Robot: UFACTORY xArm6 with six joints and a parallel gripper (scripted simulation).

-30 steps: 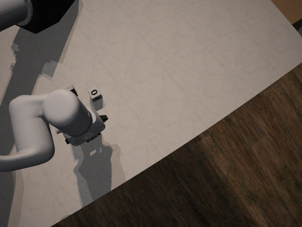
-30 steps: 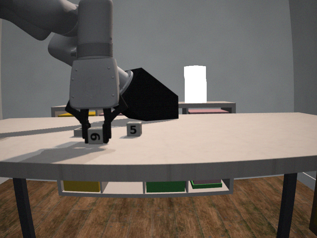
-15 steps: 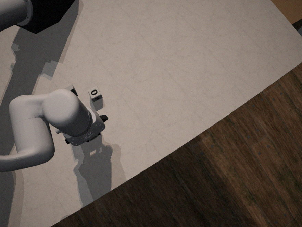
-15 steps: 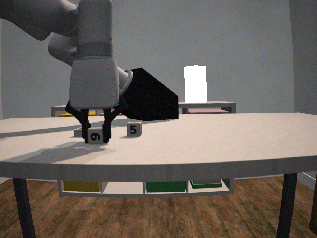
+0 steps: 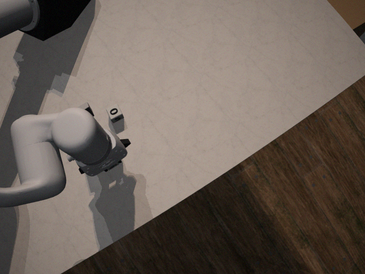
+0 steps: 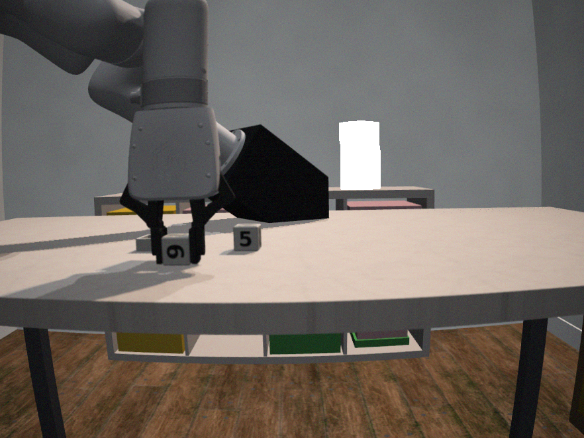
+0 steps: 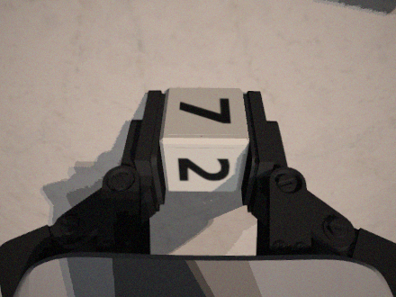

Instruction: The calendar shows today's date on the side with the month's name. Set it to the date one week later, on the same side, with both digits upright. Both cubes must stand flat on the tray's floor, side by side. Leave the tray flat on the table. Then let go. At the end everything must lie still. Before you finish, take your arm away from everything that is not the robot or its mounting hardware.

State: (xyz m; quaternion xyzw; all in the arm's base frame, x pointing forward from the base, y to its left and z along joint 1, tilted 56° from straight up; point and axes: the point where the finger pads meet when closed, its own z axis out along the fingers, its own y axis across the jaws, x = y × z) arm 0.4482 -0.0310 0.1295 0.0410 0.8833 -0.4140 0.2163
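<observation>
Now: the white cube 1 cm below my hand. Also, from my hand: grey tray 12 cm behind, 1 cm to the right, 1 cm below.
</observation>
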